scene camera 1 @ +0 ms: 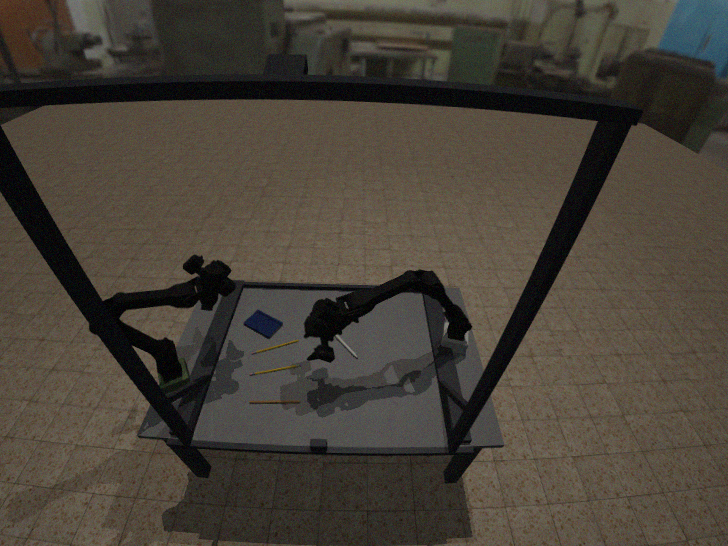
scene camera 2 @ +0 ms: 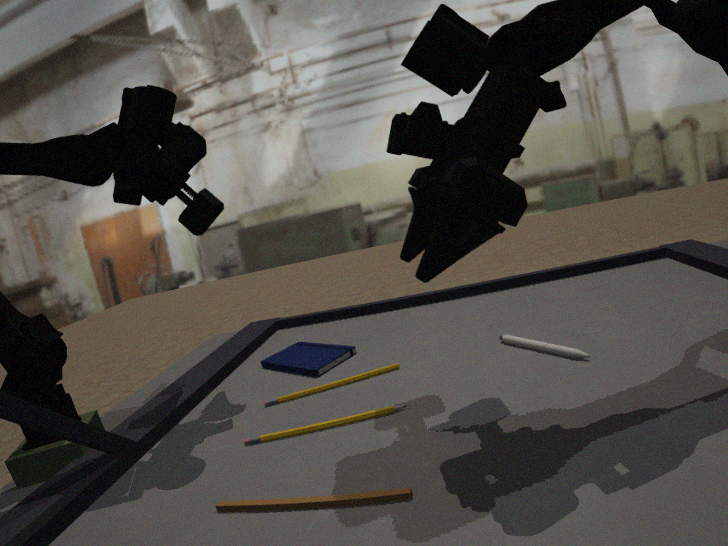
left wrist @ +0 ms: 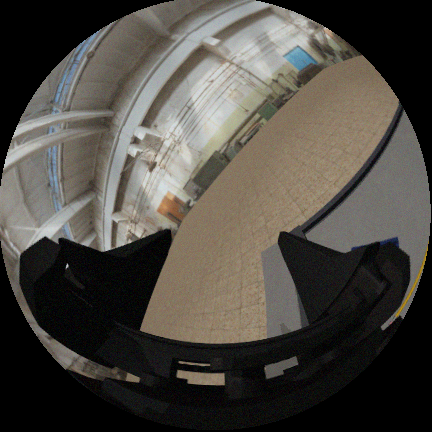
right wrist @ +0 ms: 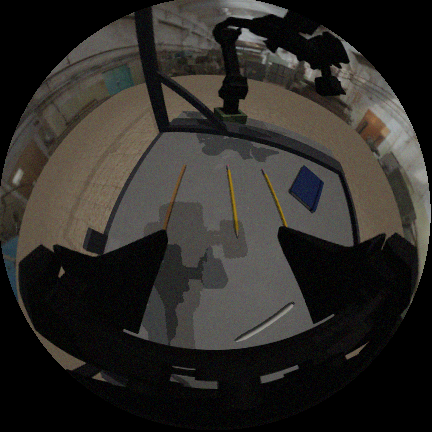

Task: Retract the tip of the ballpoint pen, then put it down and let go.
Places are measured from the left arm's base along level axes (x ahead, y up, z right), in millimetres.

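Pixels of known places: left gripper, fingertip midpoint: (scene camera 2: 183, 189) (left wrist: 226, 236); right gripper, fingertip midpoint: (scene camera 1: 306, 348) (scene camera 2: 411, 269) (right wrist: 223, 234); left arm's base, link origin: (scene camera 1: 172, 372) (right wrist: 229, 110); right arm's base, link origin: (scene camera 1: 456, 333).
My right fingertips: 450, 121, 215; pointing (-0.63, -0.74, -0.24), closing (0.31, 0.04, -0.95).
Ahead of a thing's pixels: the offset from my right fingertips to its top centre, as dx, dy, dz.
A white ballpoint pen @(+182, -148, -44) (scene camera 1: 346, 346) (scene camera 2: 543, 347) (right wrist: 265, 322) lies on the grey table. In scene camera 2 it lies at the right, its tapered tip end pointing right and a small dark end at the left; whether the writing point is out is too small to tell. My right gripper (scene camera 2: 414, 268) (right wrist: 223, 234) is open and empty, high above the table; in the right wrist view the pen shows low between the fingers, well beneath them. My left gripper (left wrist: 226, 236) is open and empty, raised by the table's left edge, far from the pen.
A blue notebook @(-70, -149, -312) (scene camera 1: 263, 323) (scene camera 2: 305, 358) (right wrist: 307, 189) lies toward the back left. Two yellow pencils @(-67, -154, -176) (scene camera 2: 332, 384) @(-105, -152, -76) (scene camera 2: 326, 424) and an orange-brown stick @(-155, -154, +46) (scene camera 1: 274, 402) (scene camera 2: 314, 500) lie in front of it, left of the pen. Dark frame posts (scene camera 1: 549, 258) (right wrist: 148, 75) rise at the table's sides.
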